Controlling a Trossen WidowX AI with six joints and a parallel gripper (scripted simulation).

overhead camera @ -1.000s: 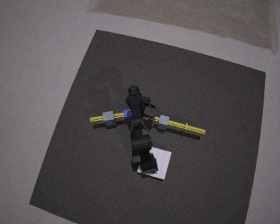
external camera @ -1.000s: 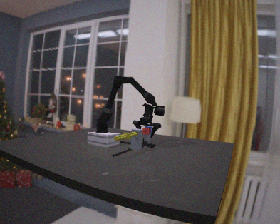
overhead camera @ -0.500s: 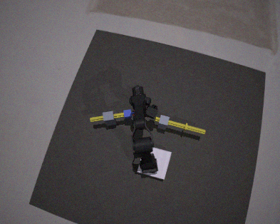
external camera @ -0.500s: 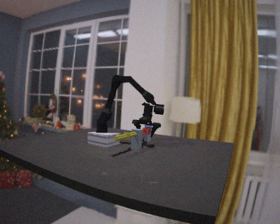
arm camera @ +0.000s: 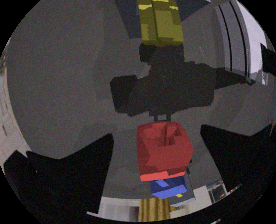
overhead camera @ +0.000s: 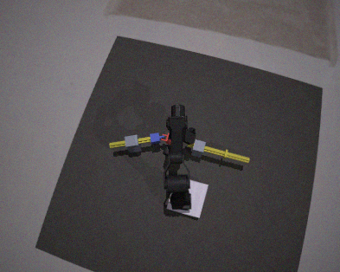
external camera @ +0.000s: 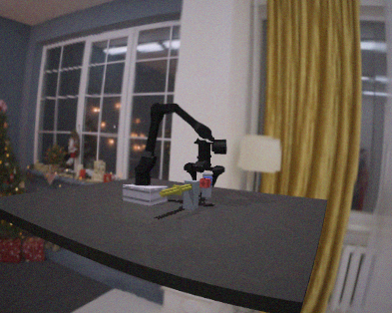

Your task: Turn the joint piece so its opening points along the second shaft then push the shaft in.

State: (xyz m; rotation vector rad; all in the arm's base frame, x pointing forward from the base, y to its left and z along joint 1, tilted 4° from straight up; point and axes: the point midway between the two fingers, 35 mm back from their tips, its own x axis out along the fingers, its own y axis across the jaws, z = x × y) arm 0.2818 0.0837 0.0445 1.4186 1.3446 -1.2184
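Now: gripper tip 1 cm to the right of the red joint piece and 1 cm below it.
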